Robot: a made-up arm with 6 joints.
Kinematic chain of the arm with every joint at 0, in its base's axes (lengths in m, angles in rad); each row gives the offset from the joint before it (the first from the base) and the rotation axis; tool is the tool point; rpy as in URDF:
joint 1: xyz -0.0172 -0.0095 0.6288 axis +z
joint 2: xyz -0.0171 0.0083 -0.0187 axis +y
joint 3: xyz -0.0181 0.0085 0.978 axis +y
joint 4: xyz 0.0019 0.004 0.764 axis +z
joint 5: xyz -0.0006 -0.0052 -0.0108 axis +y
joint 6: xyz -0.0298 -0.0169 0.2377 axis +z
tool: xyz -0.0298 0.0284 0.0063 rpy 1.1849 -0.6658 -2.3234
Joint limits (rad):
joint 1: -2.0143..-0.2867
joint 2: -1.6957..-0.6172
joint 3: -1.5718..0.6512
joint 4: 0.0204..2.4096
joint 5: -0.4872..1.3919
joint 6: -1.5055..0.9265
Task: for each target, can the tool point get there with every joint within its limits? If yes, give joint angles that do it. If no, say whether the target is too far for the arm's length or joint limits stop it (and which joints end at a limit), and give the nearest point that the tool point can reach.
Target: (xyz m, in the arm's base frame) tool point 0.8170 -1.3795 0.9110
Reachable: no: joint limits stop it (at a limit: joint 1, joint 2, joint 3, joint 5, joint 6) | nearest point 0.3121 0.2657 2.1905 | short by 2.145 m
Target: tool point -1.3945 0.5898 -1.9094
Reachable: no: too far | nearest point -1.1168 0.4690 -0.5144 | short by 1.427 m
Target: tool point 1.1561 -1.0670 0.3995
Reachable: no: joint limits stop it (at a limit: joint 1, joint 2, joint 3, joint 5, joint 6) | nearest point 0.4685 0.5605 -0.3029 | short by 1.901 m
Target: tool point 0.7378 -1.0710 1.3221
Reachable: no: joint limits stop it (at a limit: joint 1, joint 2, joint 3, joint 5, joint 6) | nearest point 0.3147 0.2665 2.1906 | short by 1.650 m
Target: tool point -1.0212 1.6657 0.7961
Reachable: yes | joints -1.0354 -1.6030 0.3743 0.2908 -0.1737 0.1736
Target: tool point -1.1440 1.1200 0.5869
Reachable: yes | joints -0.7272 -0.9428 -1.3821 0.4865 0.6139 -1.1009
